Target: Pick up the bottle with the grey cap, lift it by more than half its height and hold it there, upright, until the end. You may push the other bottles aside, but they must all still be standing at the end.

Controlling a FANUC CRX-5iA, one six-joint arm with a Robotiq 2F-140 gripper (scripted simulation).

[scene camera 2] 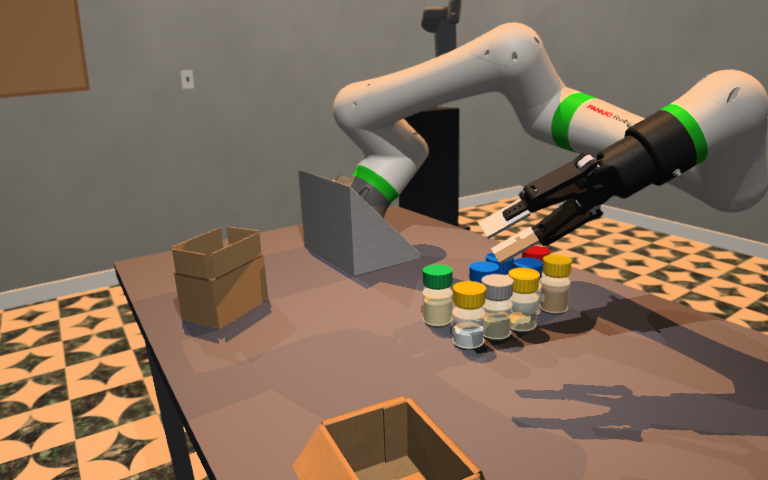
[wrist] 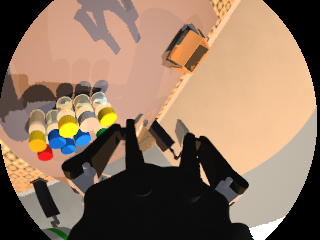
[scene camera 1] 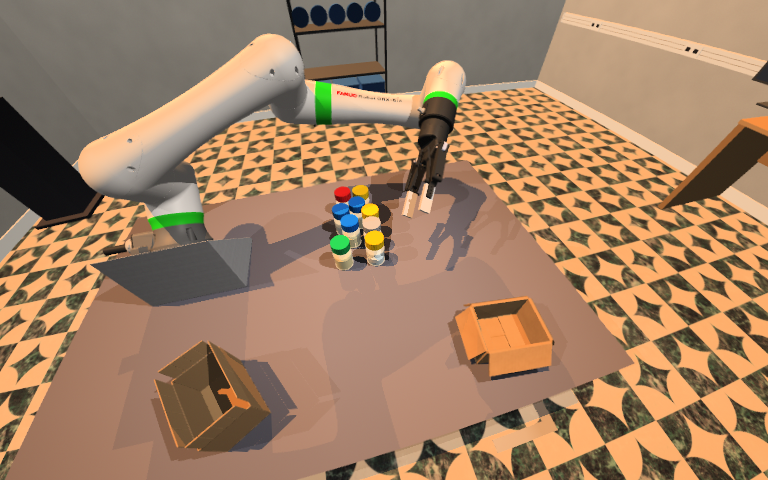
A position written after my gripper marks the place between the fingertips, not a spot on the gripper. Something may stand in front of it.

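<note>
Visible are a brown box [scene camera 1: 208, 389] [scene camera 2: 236, 284] and a yellow-capped bottle [scene camera 2: 468, 316]. My gripper [scene camera 1: 414, 214] [scene camera 2: 489, 244] [wrist: 159, 122] is visible as well.
</note>
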